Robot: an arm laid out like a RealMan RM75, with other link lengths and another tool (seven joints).
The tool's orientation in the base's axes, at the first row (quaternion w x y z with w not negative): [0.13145, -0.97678, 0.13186, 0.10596]
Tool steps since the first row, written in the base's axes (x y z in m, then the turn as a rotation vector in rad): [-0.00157, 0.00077, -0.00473, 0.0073, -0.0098, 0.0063]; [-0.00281, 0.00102, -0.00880, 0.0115, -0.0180, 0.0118]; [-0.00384, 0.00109, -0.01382, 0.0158, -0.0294, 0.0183]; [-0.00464, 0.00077, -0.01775, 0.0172, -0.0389, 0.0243]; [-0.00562, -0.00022, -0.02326, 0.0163, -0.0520, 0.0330]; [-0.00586, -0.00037, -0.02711, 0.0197, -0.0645, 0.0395]
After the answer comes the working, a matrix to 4 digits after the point.
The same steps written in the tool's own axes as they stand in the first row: [-0.00051, 0.00081, 0.00495, 0.0076, 0.0056, -0.0100]; [-0.00076, 0.00187, 0.00907, 0.0121, 0.0108, -0.0182]; [-0.00053, 0.00324, 0.01400, 0.0172, 0.0187, -0.0284]; [-0.00026, 0.00467, 0.01776, 0.0193, 0.0257, -0.0370]; [0.00037, 0.00713, 0.02284, 0.0193, 0.0362, -0.0487]; [0.00111, 0.00822, 0.02647, 0.0238, 0.0454, -0.0590]
The tool's axes in the first row as the columns of a matrix, in the base's axes (rounded; the answer above uses it unrounded):
[0.9428, -0.2855, -0.1723]
[-0.2297, -0.9307, 0.2847]
[-0.2417, -0.2289, -0.9430]

